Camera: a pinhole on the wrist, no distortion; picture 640 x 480 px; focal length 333.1 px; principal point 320.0 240.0 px. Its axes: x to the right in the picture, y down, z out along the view. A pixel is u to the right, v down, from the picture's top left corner.
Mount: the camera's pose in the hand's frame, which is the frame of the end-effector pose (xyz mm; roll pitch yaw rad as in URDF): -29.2 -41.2 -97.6 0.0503 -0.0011 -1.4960
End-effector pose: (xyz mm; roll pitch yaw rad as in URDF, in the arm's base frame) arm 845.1 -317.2 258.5 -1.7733 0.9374 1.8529
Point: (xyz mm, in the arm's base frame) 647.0 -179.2 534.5
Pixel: outside the picture
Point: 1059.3 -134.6 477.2
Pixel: behind the camera
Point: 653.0 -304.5 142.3
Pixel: 310.3 458.2
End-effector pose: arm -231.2 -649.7 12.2 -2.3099 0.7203 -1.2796
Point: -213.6 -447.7 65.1
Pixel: 221.9 36.9
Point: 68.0 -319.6 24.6
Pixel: 388.4 146.3
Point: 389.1 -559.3 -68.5
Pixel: 555.0 331.3
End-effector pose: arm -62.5 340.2 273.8 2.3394 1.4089 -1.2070
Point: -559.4 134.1 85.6
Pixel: 52.8 427.8
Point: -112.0 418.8 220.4
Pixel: 361.8 381.7
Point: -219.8 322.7 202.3
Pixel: 174.6 399.1
